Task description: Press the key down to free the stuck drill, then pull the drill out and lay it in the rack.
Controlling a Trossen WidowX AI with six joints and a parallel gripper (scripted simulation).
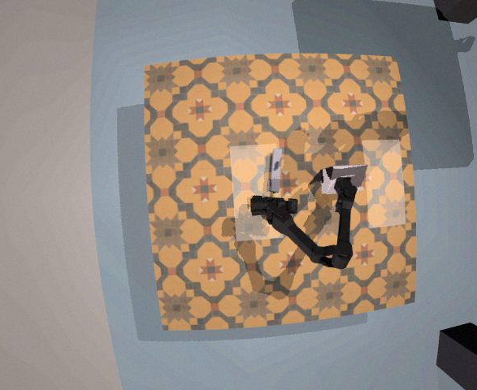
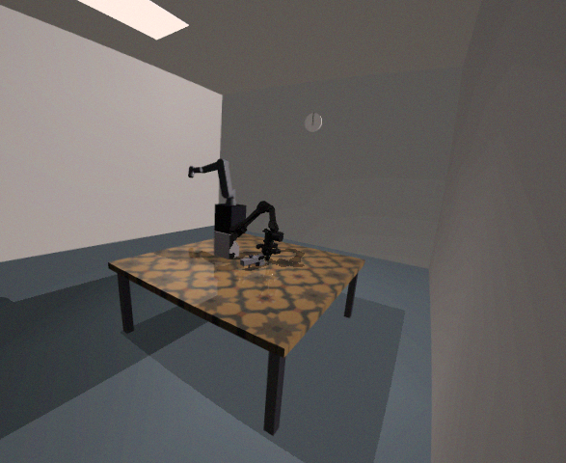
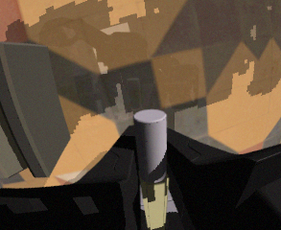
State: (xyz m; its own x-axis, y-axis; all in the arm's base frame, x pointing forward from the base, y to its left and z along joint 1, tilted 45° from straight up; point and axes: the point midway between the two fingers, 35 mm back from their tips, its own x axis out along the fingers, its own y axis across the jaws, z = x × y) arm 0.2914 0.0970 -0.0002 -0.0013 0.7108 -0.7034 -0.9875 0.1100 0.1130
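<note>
Right now the drill is 4 cm to the right of my gripper tip, 3 cm above it and 1 cm behind it. Round my gripper tip: pale grey fixture 14 cm to the right, 3 cm above, 2 cm behind; then dark rack 7 cm behind, 4 cm to the left, 1 cm above; then dark key 16 cm to the right, 4 cm above, 3 cm behind.
</note>
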